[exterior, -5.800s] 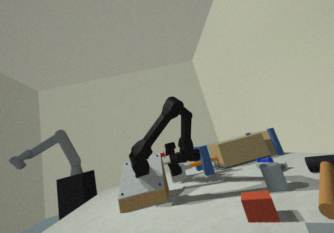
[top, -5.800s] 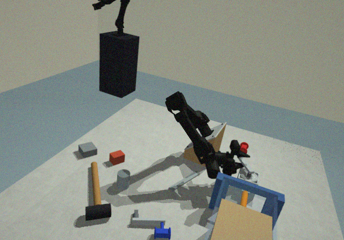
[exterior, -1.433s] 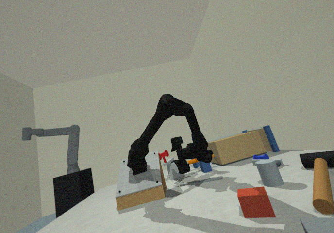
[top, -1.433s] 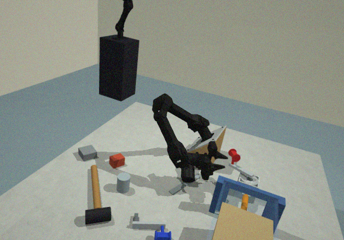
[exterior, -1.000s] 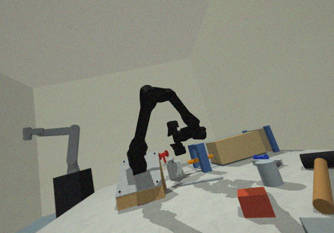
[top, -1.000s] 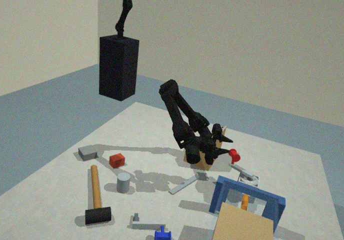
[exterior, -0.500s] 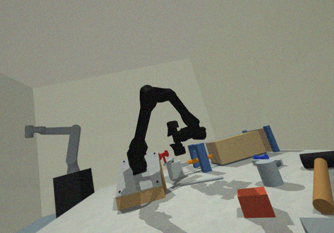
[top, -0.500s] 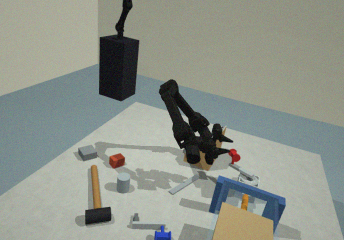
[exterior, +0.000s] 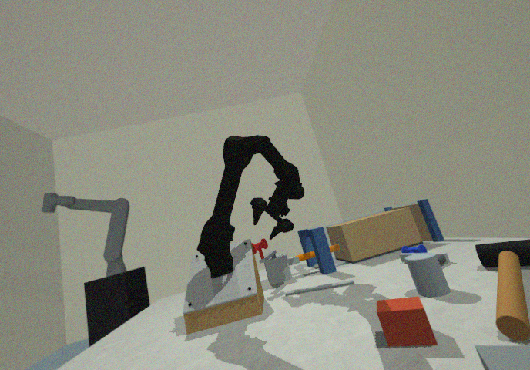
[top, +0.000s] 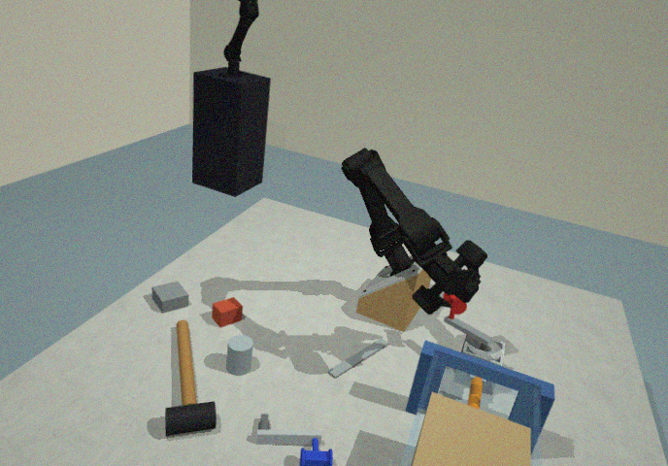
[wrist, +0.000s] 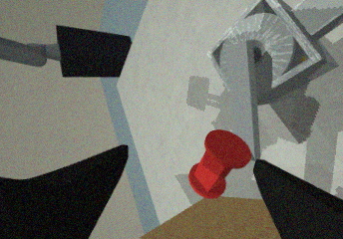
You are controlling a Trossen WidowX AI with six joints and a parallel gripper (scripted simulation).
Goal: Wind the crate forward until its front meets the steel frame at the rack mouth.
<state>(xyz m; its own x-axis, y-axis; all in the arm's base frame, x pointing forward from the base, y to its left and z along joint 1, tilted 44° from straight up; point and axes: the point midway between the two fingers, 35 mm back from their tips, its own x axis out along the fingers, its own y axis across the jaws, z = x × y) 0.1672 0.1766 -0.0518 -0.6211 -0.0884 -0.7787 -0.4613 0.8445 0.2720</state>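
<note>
My gripper tip is 10 mm past the red-knobbed crank handle, 20 mm to the right of it and 90 mm above it. From my gripper tip the other things lie so: blue steel frame: 180 mm ahead, 90 mm to the left, 90 mm below; red knob: 20 mm behind, 20 mm to the right, 60 mm below; winch: 10 mm ahead, 70 mm to the left, 170 mm below.
</note>
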